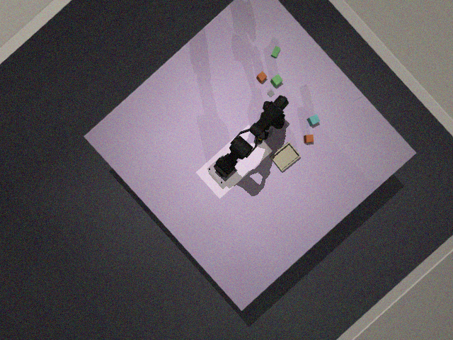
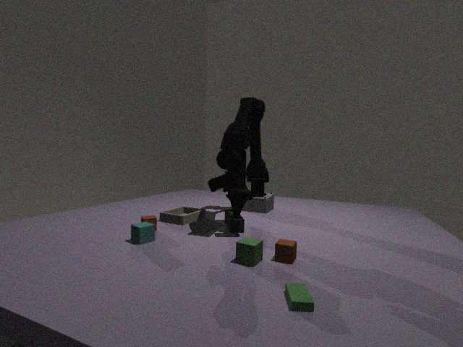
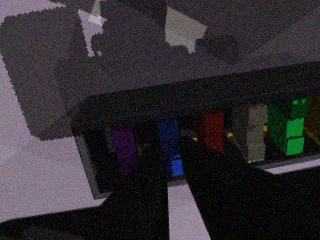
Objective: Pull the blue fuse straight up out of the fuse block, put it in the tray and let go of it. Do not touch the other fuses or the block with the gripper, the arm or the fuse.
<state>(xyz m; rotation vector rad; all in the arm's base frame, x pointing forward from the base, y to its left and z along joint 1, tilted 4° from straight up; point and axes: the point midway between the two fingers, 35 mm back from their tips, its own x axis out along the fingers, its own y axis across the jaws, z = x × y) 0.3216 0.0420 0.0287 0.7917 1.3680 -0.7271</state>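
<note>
The tray lies 21 cm to the right of my gripper tip, 3 cm below it and 2 cm behind it. Also, from my gripper tip: teal cube (22 cm ahead, 16 cm to the right, 1 cm below); blue fuse (1 cm below); green cube (21 cm ahead, 13 cm to the left, 1 cm below).
</note>
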